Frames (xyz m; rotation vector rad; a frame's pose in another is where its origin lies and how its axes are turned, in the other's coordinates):
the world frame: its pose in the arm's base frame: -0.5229 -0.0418 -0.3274 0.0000 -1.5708 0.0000
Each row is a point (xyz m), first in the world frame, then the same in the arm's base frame.
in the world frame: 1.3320 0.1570 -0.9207
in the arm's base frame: 0.3978 0.1152 1.0046
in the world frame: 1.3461 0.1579 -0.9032
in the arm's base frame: 0.3803 0.1161 1.0187
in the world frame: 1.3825 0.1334 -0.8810
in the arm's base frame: 0.3581 0.0916 1.0551
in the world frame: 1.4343 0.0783 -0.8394
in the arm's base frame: 0.3165 0.0365 1.1069
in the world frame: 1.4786 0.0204 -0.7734
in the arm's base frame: 0.2505 -0.0214 1.1512
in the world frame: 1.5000 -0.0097 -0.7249
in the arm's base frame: 0.2020 -0.0515 1.1726
